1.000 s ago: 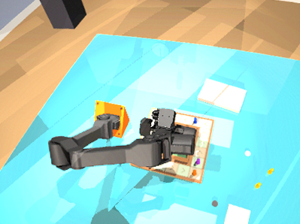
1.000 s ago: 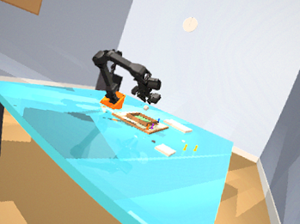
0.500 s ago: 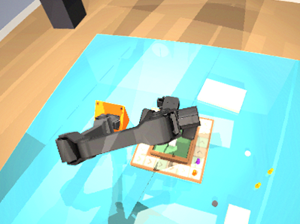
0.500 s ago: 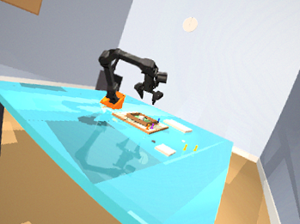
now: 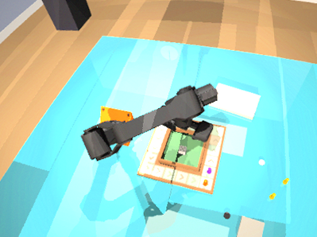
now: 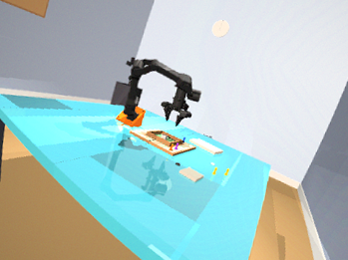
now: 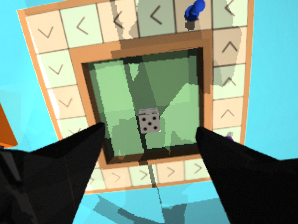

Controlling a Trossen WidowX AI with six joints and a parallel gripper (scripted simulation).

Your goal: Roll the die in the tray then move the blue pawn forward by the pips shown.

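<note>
Right now my gripper tip is 100 mm to the right of the blue pawn, 80 mm above it and 70 mm short of it. Also, from my gripper tip: green tray 100 mm below, 10 mm to the right; then purple pawn 110 mm ahead, 80 mm to the right, 80 mm below; then white die 80 mm below, 20 mm to the right.
</note>
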